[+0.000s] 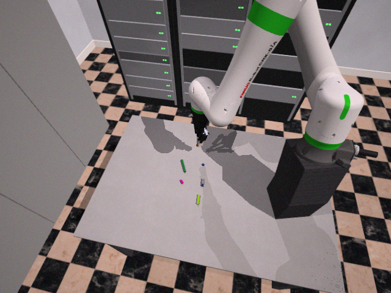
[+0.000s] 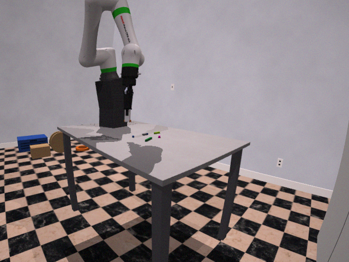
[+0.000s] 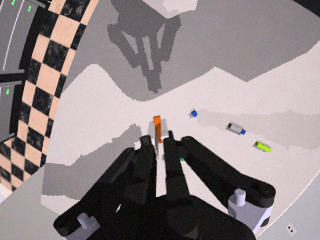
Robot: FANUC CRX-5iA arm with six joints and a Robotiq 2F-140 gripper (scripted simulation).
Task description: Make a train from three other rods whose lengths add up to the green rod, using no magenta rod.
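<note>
My gripper is now 80 mm past the grey rod, 160 mm to the right of it and 130 mm above it. Also, from my hand: magenta rod 30 mm ahead, 200 mm to the left, 130 mm below; orange rod 30 mm below; green rod 60 mm ahead, 100 mm to the left, 130 mm below.
</note>
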